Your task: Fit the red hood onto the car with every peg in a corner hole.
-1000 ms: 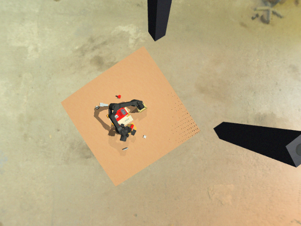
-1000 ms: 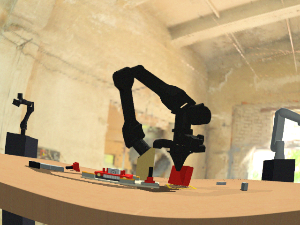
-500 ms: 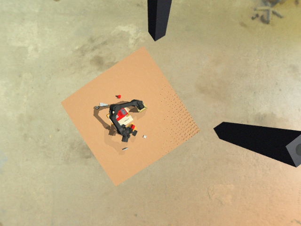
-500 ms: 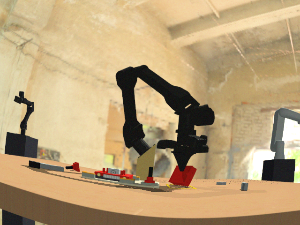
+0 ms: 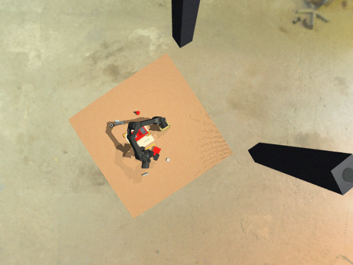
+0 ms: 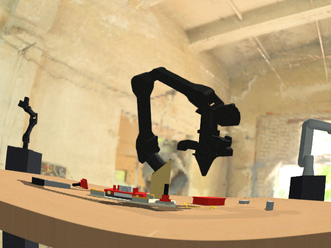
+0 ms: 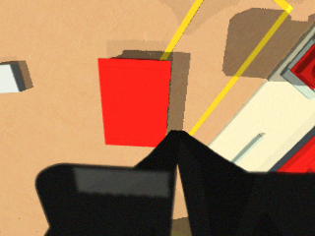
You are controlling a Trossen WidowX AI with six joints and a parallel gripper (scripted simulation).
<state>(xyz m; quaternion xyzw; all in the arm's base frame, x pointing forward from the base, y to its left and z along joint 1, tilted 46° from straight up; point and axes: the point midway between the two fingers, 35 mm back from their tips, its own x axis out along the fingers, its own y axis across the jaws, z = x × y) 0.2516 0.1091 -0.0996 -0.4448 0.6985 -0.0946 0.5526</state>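
Now: gripper tip 30 mm past the red hood, 30 mm to the right of it and 80 mm above it. Round my gripper tip: grey engine block: 80 mm ahead, 220 mm to the right, 70 mm below; cream jig: 50 mm ahead, 210 mm to the right, 80 mm below.
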